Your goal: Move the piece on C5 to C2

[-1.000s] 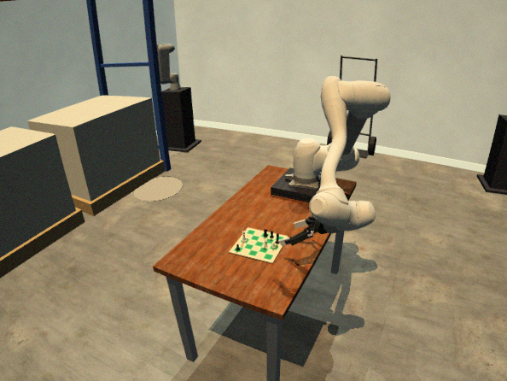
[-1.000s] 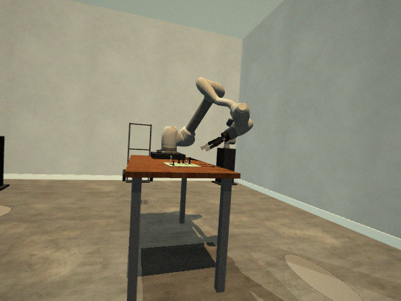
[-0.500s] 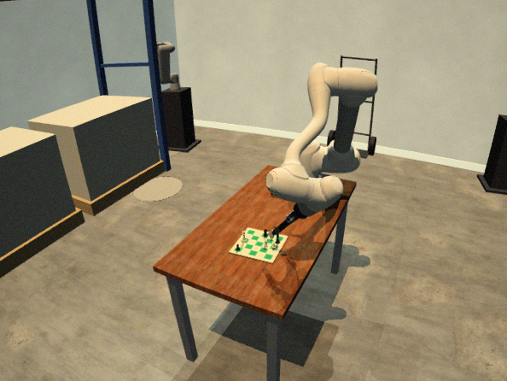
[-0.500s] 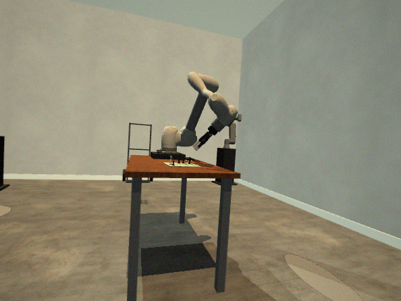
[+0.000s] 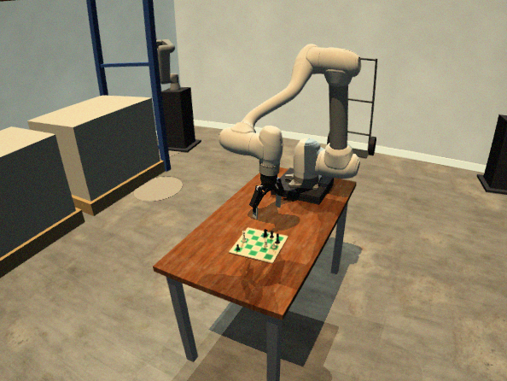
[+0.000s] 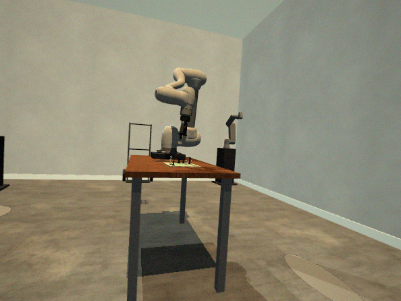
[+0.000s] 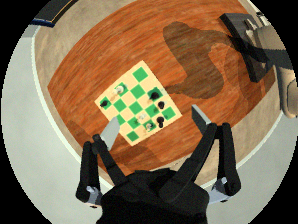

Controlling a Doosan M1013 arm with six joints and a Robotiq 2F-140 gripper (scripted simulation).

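Now: hand 140 mm above the black piece, 10 mm to the left of it and 10 mm past it. Round my hand: white piece 120 mm below, 100 mm to the right, 60 mm ahead; chessboard 160 mm below, 60 mm ahead, 20 mm to the right.
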